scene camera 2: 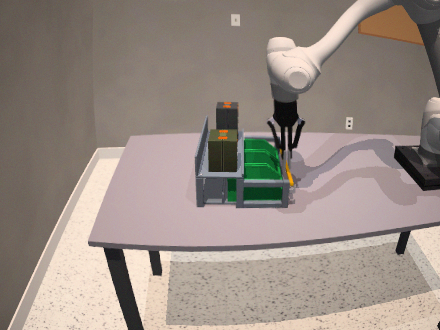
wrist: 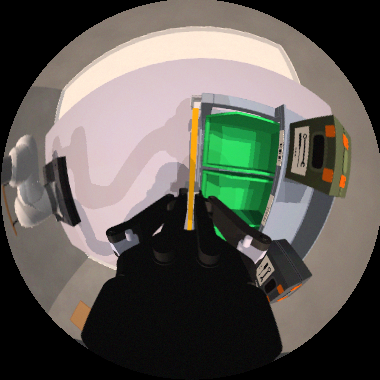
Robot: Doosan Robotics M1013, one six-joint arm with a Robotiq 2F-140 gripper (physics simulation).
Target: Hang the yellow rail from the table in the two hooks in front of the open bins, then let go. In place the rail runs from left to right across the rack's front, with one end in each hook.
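Places are measured from the arm's base along level axes (x ahead, y left, z up), in metres.
Pixels of known places: gripper, between the fingertips: (scene camera 2: 286, 167) (wrist: 191, 187); arm's base, origin of its link: (scene camera 2: 432, 158) (wrist: 53, 196).
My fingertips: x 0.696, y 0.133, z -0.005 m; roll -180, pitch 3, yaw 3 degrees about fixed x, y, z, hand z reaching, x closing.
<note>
Ahead of a thing's pixels: the offset from my fingertips to its top centre. "spot": to the spot under its first point. Level surfaces: height alone.
The yellow rail @(0.037 m right, 0.002 m ahead, 0.021 m up) (scene camera 2: 289, 176) (wrist: 194, 145) runs along the front of the grey rack (scene camera 2: 240, 194) (wrist: 242, 103), outside the open green bins @(0.101 m left, 0.100 m ahead, 0.030 m up) (scene camera 2: 261, 190) (wrist: 235, 142). My gripper (scene camera 2: 286, 154) (wrist: 191, 187) points down and is shut on the rail, away from the rail end seen in the scene view. That end is right at or just above a pale hook @(spot: 0.179 m left, 0.009 m back, 0.004 m up) (scene camera 2: 292, 192) (wrist: 196, 100) on the rack's front corner; whether it rests in the hook I cannot tell. The other hook and the rail's other end are hidden by my gripper.
An olive case @(0.106 m left, 0.199 m ahead, 0.148 m up) (scene camera 2: 222, 152) (wrist: 315, 155) and a dark grey case @(0.125 m right, 0.205 m ahead, 0.172 m up) (scene camera 2: 227, 114) (wrist: 285, 270) stand on the rack behind the bins. The rack stands on the mauve table @(0.051 m down) (scene camera 2: 160, 210) (wrist: 125, 95). The robot's black base plate (scene camera 2: 417, 170) (wrist: 62, 190) is on the table in front of the rack.
</note>
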